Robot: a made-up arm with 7 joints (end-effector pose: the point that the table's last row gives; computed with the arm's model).
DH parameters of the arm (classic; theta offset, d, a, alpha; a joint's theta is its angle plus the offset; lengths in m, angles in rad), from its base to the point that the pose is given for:
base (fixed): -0.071 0 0 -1.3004
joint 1: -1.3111 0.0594 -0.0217 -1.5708
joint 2: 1.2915 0 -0.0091 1.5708
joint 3: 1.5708 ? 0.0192 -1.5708
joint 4: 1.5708 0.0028 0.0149 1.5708
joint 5: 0 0.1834 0 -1.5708
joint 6: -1.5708 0 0.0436 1.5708
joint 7: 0 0 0 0
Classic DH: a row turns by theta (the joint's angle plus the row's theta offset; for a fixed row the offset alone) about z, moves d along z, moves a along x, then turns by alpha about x.
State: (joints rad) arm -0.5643 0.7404 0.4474 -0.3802 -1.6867 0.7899 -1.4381
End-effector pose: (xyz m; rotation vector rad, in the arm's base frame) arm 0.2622 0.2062 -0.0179 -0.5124 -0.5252 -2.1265
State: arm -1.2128 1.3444 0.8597 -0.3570 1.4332 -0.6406 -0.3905
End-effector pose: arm 0.0850 0.2429 0.2304 2.4615 -0.4539 1.5348
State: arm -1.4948 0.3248 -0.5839 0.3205 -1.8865 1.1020 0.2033
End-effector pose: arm 0.3704 -0.0955 0.0175 -0.2491 0.8641 -1.3203
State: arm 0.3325 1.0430 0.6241 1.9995 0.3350 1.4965 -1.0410
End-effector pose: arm -0.2437 0.3706 -0.1344 1.5568 -1.9860 -1.6619
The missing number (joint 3, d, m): -0.2494
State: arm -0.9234 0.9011 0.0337 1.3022 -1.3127 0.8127 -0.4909
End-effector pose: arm 0.3195 0.3577 -0.1922 -1.0867 0.5493 0.0223
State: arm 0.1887 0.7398 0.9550 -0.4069 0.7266 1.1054 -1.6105
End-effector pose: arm 0.0701 0.3626 -0.0553 0.2523 1.1194 0.1556
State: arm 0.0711 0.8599 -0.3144 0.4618 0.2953 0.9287 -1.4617
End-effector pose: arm 0.0761 0.3354 -0.3238 -0.1029 2.1753 -0.6345
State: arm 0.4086 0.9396 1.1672 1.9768 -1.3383 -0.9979 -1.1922
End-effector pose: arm -0.2648 0.3774 -0.1790 0.4256 0.1324 1.2956
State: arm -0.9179 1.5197 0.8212 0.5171 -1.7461 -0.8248 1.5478
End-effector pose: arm 0.1012 0.4230 0.2056 -2.2451 -1.1822 1.1312
